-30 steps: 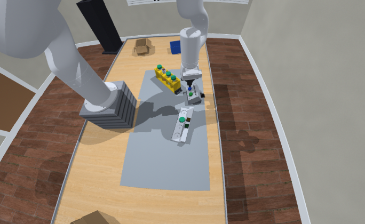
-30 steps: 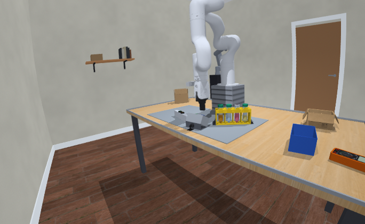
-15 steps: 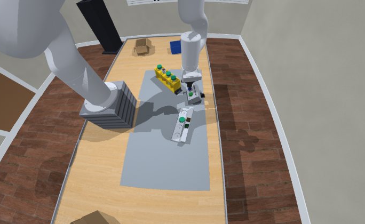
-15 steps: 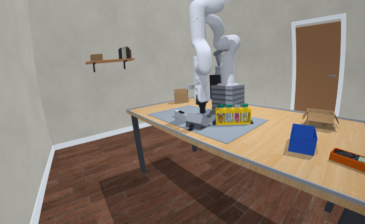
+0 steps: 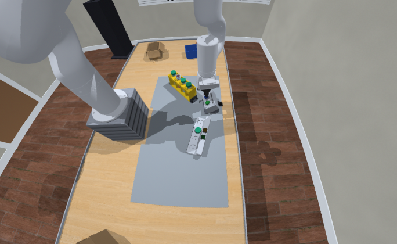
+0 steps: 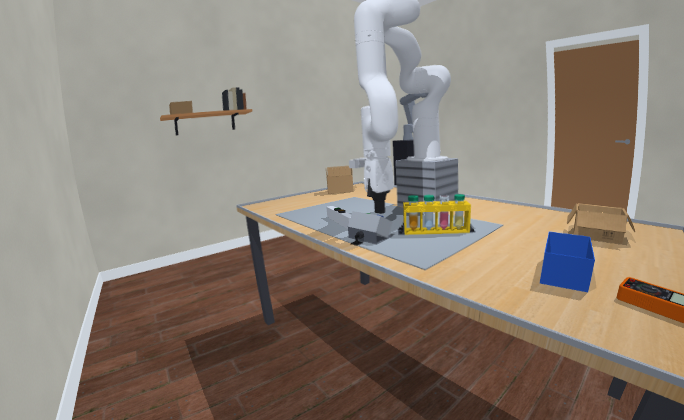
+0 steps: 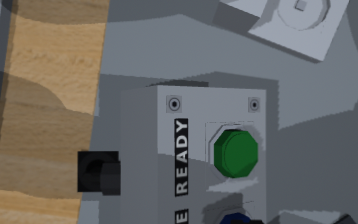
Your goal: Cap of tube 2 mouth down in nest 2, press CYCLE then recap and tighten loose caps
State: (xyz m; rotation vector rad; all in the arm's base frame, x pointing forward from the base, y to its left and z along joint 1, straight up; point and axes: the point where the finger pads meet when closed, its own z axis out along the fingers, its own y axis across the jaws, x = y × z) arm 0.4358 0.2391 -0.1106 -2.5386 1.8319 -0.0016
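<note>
Right now my hand is 3 cm above the blue key. The rest, counted from my hand: green key (2 cm ahead, 4 cm to the right, 3 cm below); then green cap (1 cm behind, 20 cm to the right, 9 cm below); then key housing (3 cm ahead, 2 cm to the right, 5 cm below).
</note>
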